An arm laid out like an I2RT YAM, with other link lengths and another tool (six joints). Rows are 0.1 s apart.
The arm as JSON. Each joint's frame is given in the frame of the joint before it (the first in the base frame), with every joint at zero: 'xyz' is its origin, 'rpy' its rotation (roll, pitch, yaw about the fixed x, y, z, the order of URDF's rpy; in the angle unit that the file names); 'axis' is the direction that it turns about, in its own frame. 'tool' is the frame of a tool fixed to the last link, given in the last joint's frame.
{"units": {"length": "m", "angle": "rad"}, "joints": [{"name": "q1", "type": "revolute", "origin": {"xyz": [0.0, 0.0, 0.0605], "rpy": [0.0, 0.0, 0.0]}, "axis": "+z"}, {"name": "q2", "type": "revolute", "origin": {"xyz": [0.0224, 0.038, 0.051], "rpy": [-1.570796, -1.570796, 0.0]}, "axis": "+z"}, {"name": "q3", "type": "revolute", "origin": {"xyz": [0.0, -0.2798, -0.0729], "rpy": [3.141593, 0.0, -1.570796]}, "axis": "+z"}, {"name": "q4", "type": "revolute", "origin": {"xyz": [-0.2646, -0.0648, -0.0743], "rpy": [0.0, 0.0, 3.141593]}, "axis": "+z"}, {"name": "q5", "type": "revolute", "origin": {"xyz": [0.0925, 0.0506, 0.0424], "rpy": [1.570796, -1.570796, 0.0]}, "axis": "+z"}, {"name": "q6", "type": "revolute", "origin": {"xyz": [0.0, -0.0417, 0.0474], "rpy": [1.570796, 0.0, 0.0]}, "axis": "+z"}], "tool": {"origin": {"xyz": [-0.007, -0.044, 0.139], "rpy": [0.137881, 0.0, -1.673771]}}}
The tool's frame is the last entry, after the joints.
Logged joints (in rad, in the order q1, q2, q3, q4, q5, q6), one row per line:
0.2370, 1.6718, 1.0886, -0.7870, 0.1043, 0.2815
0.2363, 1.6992, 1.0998, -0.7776, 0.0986, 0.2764
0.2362, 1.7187, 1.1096, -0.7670, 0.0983, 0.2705
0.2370, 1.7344, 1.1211, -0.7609, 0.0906, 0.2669
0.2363, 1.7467, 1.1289, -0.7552, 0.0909, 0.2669
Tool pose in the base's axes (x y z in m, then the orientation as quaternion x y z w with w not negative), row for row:
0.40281, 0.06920, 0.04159, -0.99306, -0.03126, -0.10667, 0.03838
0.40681, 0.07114, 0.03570, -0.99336, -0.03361, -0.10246, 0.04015
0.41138, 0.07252, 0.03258, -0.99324, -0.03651, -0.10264, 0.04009
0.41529, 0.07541, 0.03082, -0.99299, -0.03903, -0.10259, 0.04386
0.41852, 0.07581, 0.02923, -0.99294, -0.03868, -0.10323, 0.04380
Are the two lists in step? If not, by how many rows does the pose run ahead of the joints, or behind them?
They are in step.
